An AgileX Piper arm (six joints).
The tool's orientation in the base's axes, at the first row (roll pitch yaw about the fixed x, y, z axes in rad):
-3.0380 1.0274 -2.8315
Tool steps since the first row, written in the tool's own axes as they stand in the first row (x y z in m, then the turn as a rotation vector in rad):
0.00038 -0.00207 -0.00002 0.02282 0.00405 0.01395
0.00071 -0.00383 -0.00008 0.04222 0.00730 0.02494
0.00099 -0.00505 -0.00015 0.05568 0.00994 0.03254
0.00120 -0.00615 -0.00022 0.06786 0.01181 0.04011
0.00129 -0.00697 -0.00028 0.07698 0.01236 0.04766
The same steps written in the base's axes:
0.00025 -0.00208 -0.00020 -0.00037 0.00260 -0.02692
0.00042 -0.00386 -0.00036 -0.00138 0.00447 -0.04935
0.00049 -0.00510 -0.00050 -0.00219 0.00615 -0.06493
0.00057 -0.00622 -0.00059 -0.00222 0.00727 -0.07934
0.00066 -0.00704 -0.00059 -0.00047 0.00758 -0.09106

